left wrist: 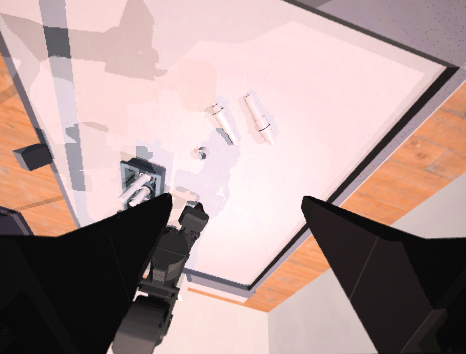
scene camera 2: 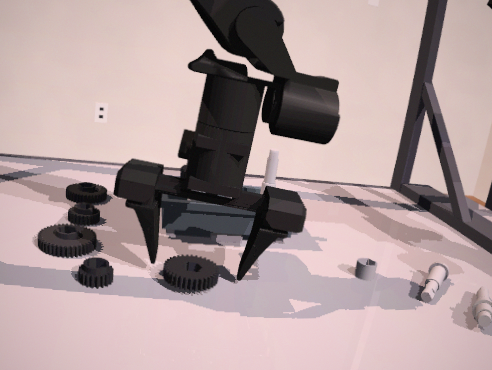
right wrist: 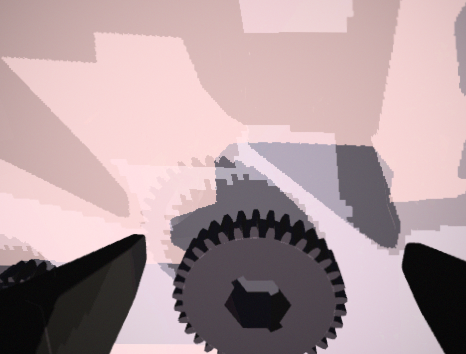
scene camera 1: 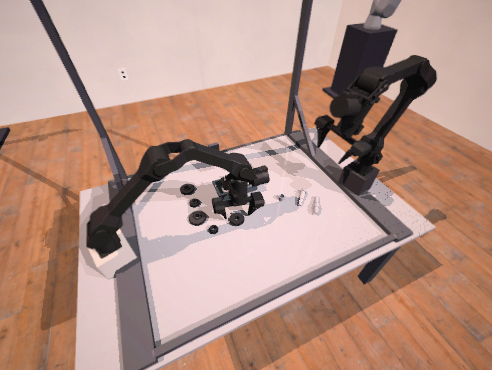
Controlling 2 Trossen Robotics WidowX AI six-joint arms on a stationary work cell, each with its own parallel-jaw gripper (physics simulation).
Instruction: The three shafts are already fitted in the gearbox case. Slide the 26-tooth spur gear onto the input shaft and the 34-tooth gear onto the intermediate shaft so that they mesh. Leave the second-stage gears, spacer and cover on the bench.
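Observation:
The grey gearbox case stands behind my right gripper, with upright white shafts; one shaft shows beside the gripper. The gripper hides much of the case, and whether a gear sits on a shaft cannot be told. A large dark spur gear lies flat on the bench. My right gripper is open, pointing down low, its fingertips on either side of that gear with gaps. My left gripper is open and empty, raised away from the case. Tooth counts cannot be read.
Several gears lie at the left: a large one, a medium one, and small ones. A grey ring spacer and two loose white shafts lie right of the case.

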